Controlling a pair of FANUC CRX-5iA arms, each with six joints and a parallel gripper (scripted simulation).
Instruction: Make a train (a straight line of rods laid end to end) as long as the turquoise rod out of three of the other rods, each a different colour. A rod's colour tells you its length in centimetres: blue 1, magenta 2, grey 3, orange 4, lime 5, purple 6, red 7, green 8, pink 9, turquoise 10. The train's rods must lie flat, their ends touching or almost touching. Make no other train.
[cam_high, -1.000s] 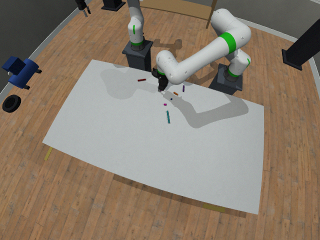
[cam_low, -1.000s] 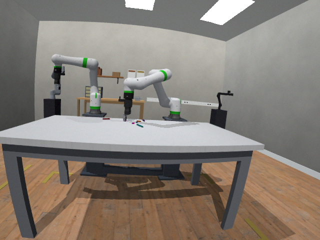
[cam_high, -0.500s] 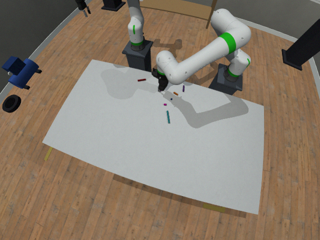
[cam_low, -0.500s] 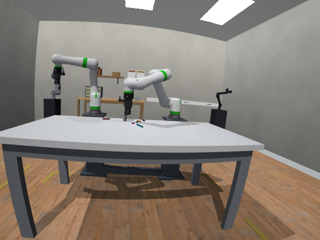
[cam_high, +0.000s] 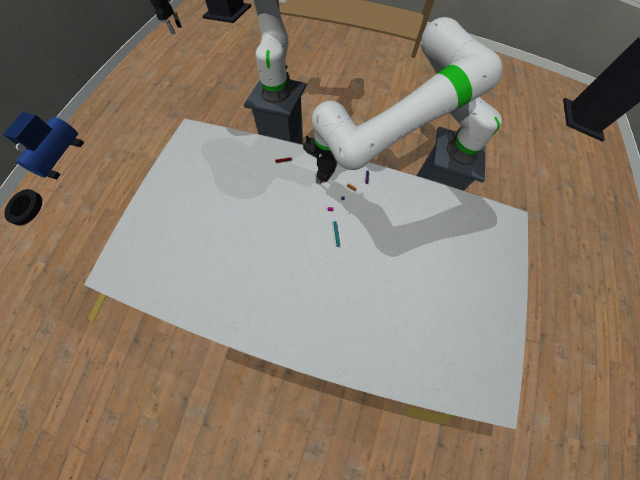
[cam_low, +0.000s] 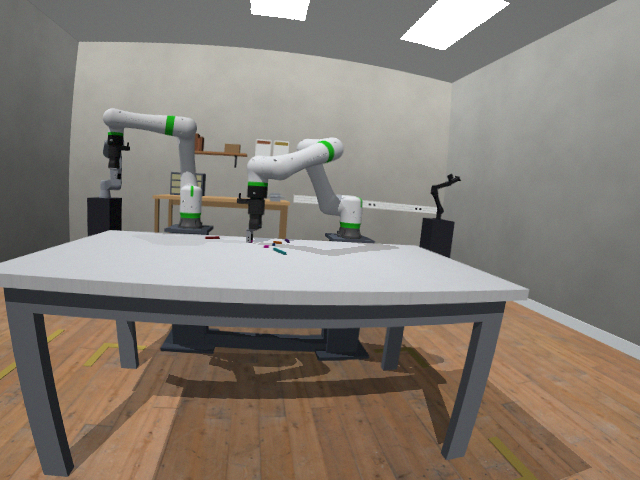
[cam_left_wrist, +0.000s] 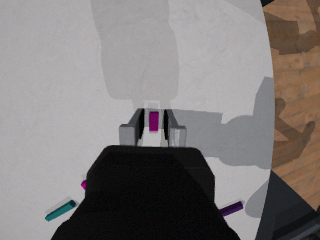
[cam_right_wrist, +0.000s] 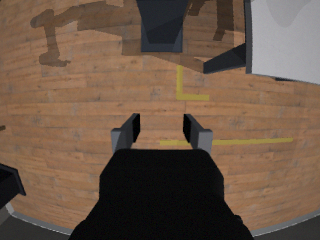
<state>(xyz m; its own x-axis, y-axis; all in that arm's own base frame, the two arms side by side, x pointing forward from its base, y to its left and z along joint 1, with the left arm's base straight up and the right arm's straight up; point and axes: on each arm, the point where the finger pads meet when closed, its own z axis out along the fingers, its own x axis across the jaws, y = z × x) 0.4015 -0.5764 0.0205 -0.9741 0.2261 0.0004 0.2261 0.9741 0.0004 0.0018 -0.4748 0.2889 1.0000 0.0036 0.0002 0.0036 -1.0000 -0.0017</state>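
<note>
My left gripper is now 5 cm short of the blue rod, 12 cm to the right of it and 2 cm above it. Round my left hand: purple rod 9 cm behind, 18 cm to the left, 2 cm below; then orange rod 2 cm behind, 13 cm to the left, 2 cm below; then red rod 4 cm behind, 19 cm to the right, 2 cm below.
</note>
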